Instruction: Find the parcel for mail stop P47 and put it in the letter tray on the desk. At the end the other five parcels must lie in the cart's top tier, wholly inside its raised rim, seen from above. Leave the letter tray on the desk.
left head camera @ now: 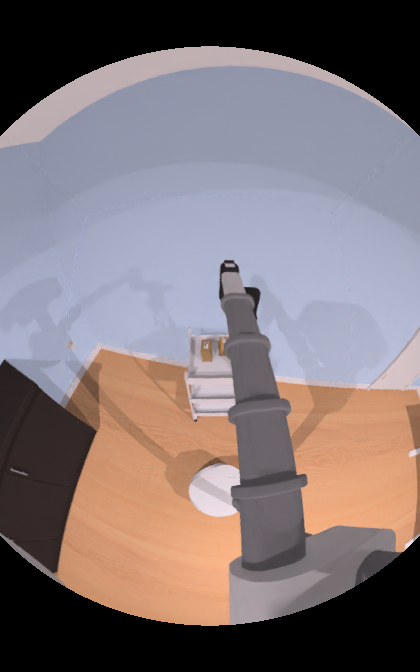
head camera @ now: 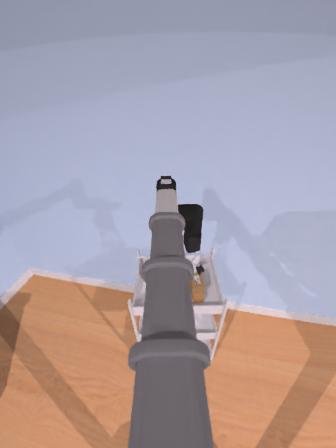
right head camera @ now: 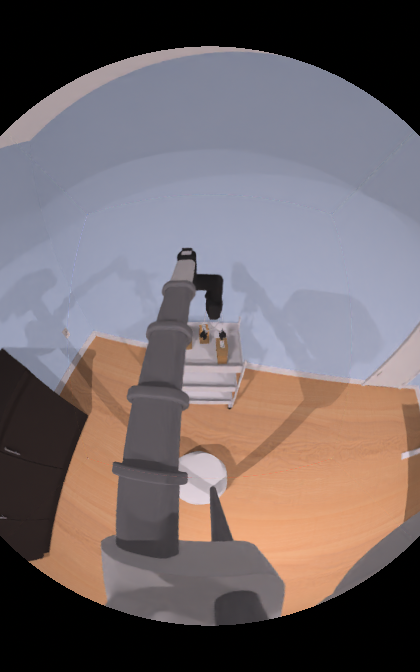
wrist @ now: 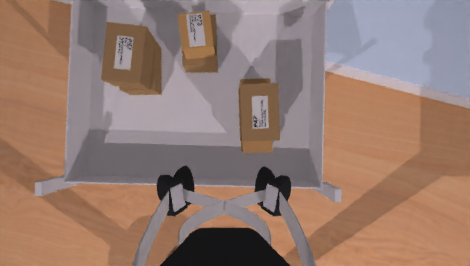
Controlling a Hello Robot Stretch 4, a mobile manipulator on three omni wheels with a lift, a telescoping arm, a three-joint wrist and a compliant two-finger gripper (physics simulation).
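Places are measured from the robot's base along level axes (x ahead, y right, z down), in metres.
Pixels of known places: gripper, fingertip midpoint: [wrist: 224, 181].
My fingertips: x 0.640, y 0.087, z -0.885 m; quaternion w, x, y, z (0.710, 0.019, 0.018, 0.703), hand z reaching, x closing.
Note:
Ahead of a thing's pixels: the offset from my fingertips to its middle.
The white cart [head camera: 210, 308] [left head camera: 210, 381] [right head camera: 212, 368] [wrist: 150, 160] holds parcels in its rimmed top tier, in what look like three stacks of two. The right upper parcel [wrist: 267, 134] [right head camera: 222, 354] [head camera: 198, 295] has a label that seems to read P47. The back middle upper parcel @[dx +0.210, dy -0.050, dz +0.174 m] [wrist: 209, 49] [left head camera: 223, 346] seems to read P73. The left upper parcel @[dx +0.170, dy -0.160, dz +0.174 m] [wrist: 114, 77] [left head camera: 206, 355] has a blurred label. My gripper [wrist: 224, 181] [right head camera: 213, 334] is open and empty; in the wrist view its fingertips show over the front rim, left of the right stack. Desk and letter tray do not show.
A blue wall [head camera: 260, 150] stands behind the cart. Dark furniture with handles [left head camera: 45, 440] [right head camera: 37, 450] stands at the left. A round white object [left head camera: 212, 495] [right head camera: 202, 470] is on the floor side nearer me. My extended arm [head camera: 169, 310] hides part of the cart.

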